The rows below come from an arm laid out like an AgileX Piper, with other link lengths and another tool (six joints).
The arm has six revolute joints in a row. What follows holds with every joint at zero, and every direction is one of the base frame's. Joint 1 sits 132.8 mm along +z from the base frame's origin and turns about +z. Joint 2 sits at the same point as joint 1 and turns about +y. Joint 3 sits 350.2 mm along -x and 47.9 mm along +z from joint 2 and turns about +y. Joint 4 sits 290 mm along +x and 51.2 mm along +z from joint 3 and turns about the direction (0.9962, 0, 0.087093). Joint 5 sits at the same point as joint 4 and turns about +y. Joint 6 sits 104.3 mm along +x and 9.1 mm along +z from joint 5 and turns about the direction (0.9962, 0, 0.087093). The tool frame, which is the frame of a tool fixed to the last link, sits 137 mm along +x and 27 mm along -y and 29 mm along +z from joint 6; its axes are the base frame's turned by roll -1.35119, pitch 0.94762 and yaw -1.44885 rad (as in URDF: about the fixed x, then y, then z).
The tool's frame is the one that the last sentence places.
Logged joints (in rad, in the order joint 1, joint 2, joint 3, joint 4, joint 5, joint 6), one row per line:
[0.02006, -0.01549, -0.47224, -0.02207, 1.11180, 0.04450]
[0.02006, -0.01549, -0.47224, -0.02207, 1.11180, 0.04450]
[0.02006, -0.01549, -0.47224, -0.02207, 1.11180, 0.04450]
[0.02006, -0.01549, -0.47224, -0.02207, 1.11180, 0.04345]
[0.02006, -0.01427, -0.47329, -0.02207, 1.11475, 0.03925]
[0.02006, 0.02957, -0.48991, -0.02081, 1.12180, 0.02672]
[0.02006, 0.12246, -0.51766, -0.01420, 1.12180, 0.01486]
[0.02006, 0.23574, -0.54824, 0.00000, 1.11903, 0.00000]
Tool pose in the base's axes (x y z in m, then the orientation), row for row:
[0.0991, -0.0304, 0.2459, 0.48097, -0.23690, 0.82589, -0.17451]
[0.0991, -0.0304, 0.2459, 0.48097, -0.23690, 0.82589, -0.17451]
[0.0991, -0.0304, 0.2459, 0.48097, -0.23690, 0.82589, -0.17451]
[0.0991, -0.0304, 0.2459, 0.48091, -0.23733, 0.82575, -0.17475]
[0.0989, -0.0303, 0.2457, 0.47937, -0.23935, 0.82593, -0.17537]
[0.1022, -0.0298, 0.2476, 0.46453, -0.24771, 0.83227, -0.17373]
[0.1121, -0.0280, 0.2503, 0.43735, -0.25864, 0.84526, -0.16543]
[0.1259, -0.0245, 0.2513, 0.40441, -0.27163, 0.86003, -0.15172]
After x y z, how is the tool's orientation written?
As a quaternion, w x y z.
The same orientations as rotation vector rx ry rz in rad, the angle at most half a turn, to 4 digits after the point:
[-0.5777, 2.0141, -0.4256]
[-0.5777, 2.0141, -0.4256]
[-0.5777, 2.0141, -0.4256]
[-0.5788, 2.0138, -0.4262]
[-0.5841, 2.0156, -0.4280]
[-0.6085, 2.0445, -0.4268]
[-0.6432, 2.1019, -0.4114]
[-0.6858, 2.1712, -0.3830]

